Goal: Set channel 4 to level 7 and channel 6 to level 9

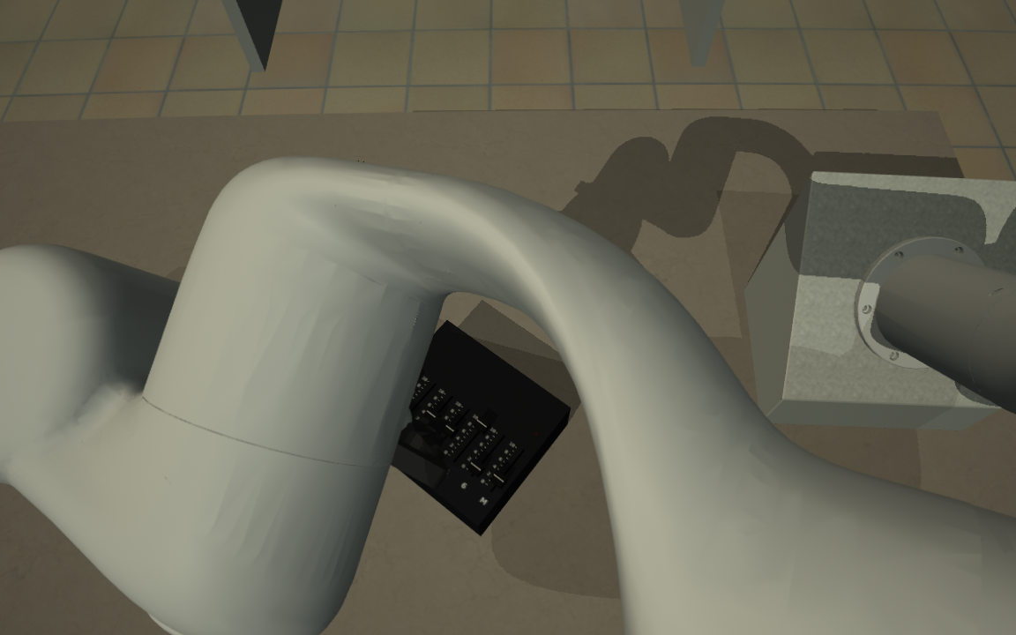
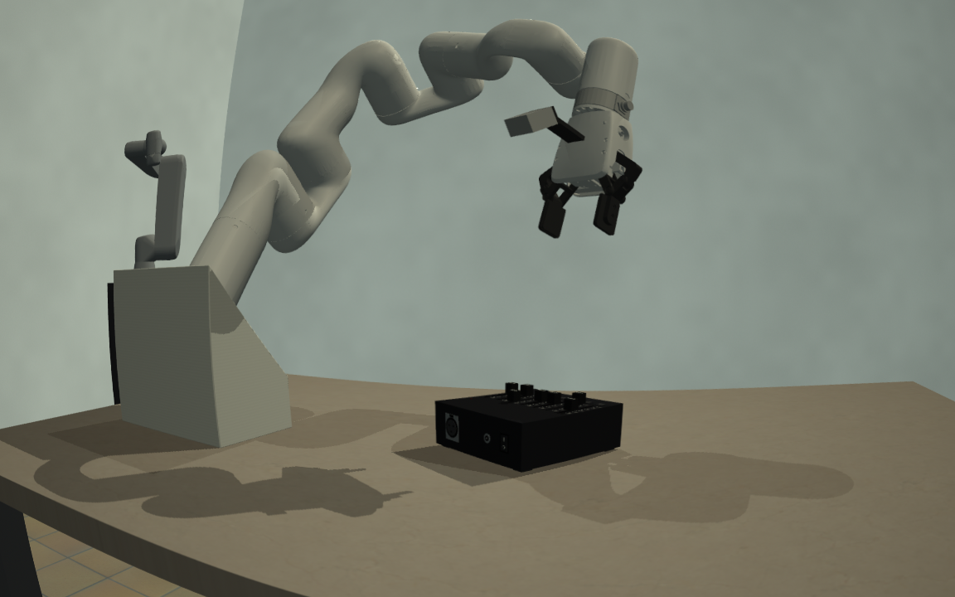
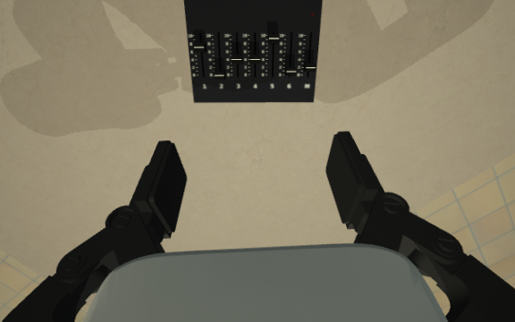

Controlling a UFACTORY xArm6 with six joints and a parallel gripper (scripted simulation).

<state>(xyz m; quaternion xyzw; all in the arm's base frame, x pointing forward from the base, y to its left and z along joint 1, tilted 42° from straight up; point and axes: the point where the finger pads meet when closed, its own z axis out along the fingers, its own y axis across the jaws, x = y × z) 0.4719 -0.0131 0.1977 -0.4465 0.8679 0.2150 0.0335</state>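
My gripper is now 190 mm above the channel 4 cap, 40 mm to the left of it and 30 mm past it. Also, from my hand: channel 2 cap 190 mm below, 60 mm to the right, 10 mm ahead; channel 3 cap 190 mm below, 60 mm to the right, 20 mm behind; channel 6 cap 190 mm below, 60 mm behind.
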